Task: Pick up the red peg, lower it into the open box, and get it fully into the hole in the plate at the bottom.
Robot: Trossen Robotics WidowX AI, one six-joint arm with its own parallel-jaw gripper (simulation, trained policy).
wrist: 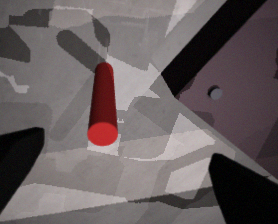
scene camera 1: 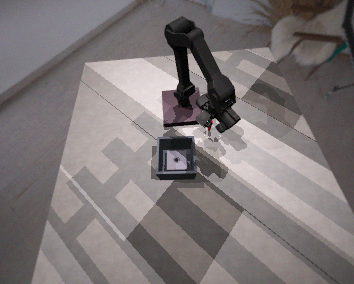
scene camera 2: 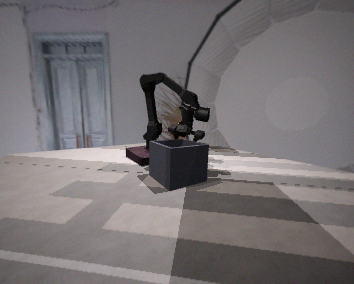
Scene:
dark box: scene camera 1; scene camera 2; not seen in the wrist view (out of frame)
same spot on dark box: [scene camera 2: 177,163] = [scene camera 1: 164,176]

